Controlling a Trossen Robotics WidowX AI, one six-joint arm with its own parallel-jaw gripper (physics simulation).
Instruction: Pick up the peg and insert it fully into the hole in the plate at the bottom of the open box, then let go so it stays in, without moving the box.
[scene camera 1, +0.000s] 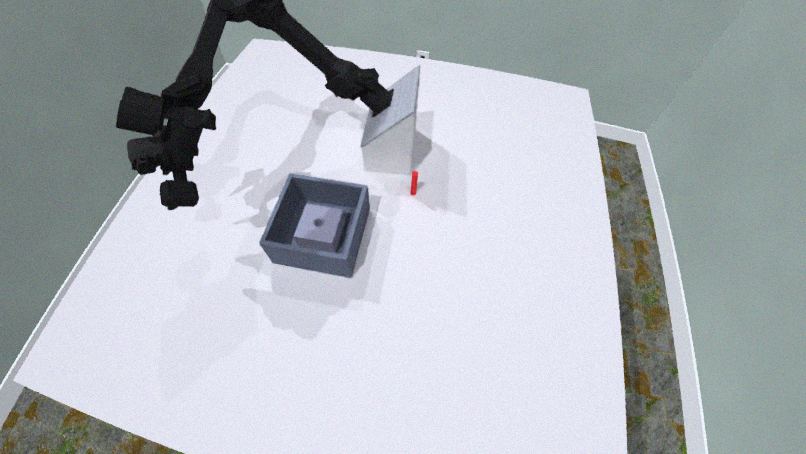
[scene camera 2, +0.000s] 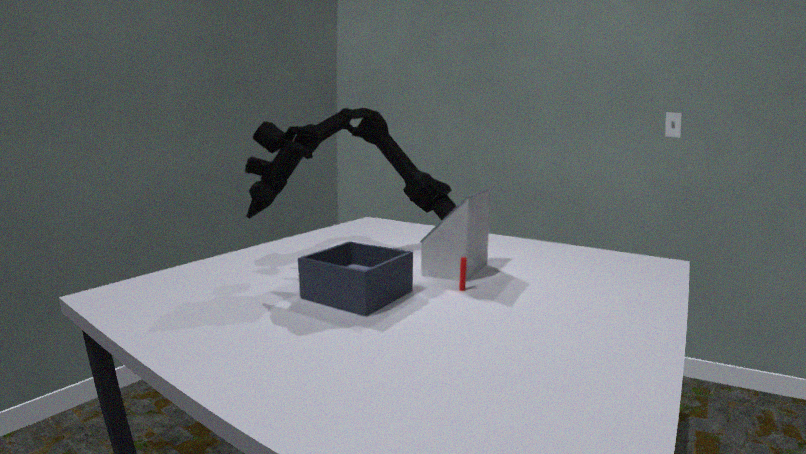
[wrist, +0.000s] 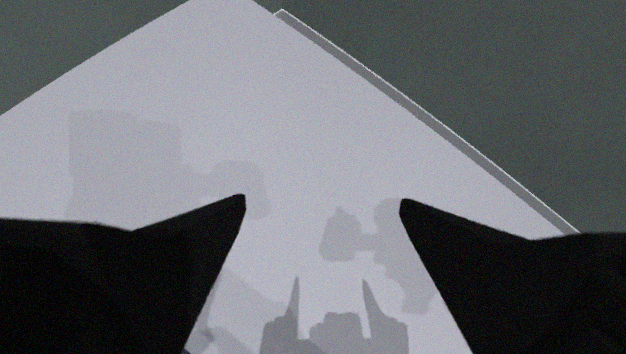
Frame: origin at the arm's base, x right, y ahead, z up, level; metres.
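Seen in the pictures: gripper, fingertip midpoint: (scene camera 2: 252, 212) (wrist: 323, 204); arm's base, origin of the base link: (scene camera 1: 383, 103) (scene camera 2: 453, 218).
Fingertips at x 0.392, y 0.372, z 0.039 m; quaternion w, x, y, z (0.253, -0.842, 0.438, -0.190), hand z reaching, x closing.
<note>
Pixels of each thing's top centre, then the offset from my fingertips to it. "pt": a spot on its surface instead. Level surfaces: height alone.
- red peg, middle of its top: (scene camera 2: 463, 258) (scene camera 1: 415, 173) dx -0.497, dy -0.201, dz -0.097 m
- dark grey-blue open box, middle of its top: (scene camera 1: 315, 213) (scene camera 2: 356, 254) dx -0.297, dy -0.043, dz -0.079 m
- lighter plate, middle of its top: (scene camera 1: 318, 221) dx -0.297, dy -0.043, dz -0.116 m
- round hole, surface spot: (scene camera 1: 318, 222) pt dx -0.293, dy -0.051, dz -0.132 m
- white table, its level: dz -0.177 m
The red peg (scene camera 1: 414, 183) (scene camera 2: 463, 274) stands upright on the table, to the right of the box in both scene views. The dark grey-blue open box (scene camera 1: 309, 262) (scene camera 2: 332, 285) sits on the table. Inside it, the lighter plate (scene camera 1: 313, 234) has a round hole (scene camera 1: 318, 222) in its top, with no peg in it. In scene camera 2 the box walls hide the hole. My gripper (scene camera 1: 179, 197) (scene camera 2: 249, 215) (wrist: 323, 204) is open and empty, high above the table, to the left of the box in both scene views. The peg and box do not show in the wrist view.
A grey slanted stand (scene camera 1: 389, 149) (scene camera 2: 442, 256) at the arm's base rises close behind the peg. The arm (scene camera 1: 307, 45) (scene camera 2: 397, 157) arches up and left from it. The white table (scene camera 1: 479, 338) (scene camera 2: 507, 360) (wrist: 225, 90) carries shadows of the arm, box and stand.
</note>
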